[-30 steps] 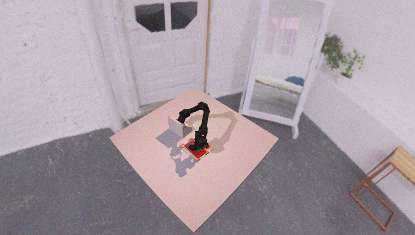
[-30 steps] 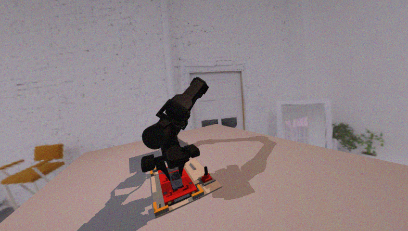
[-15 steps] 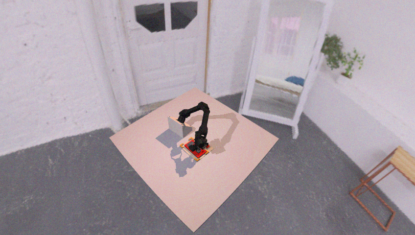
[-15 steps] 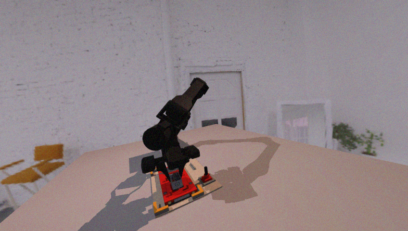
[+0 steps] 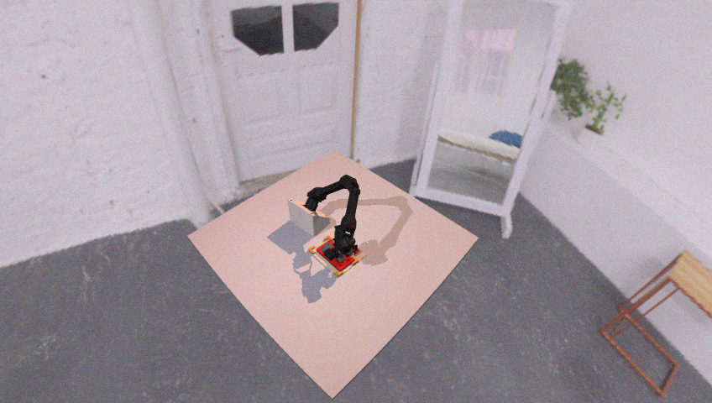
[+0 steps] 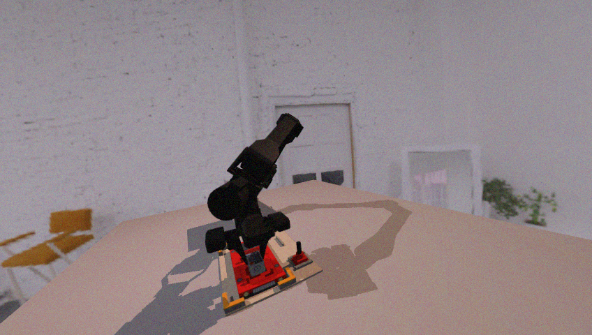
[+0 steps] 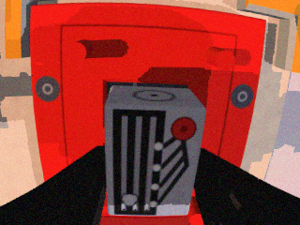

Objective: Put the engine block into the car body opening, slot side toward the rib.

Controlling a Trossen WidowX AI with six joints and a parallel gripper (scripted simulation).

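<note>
My gripper tip is now 110 mm to the right of the black peg, 40 mm short of it and 10 mm above it. From my gripper tip the other things lie so: engine block (10 mm below).
</note>
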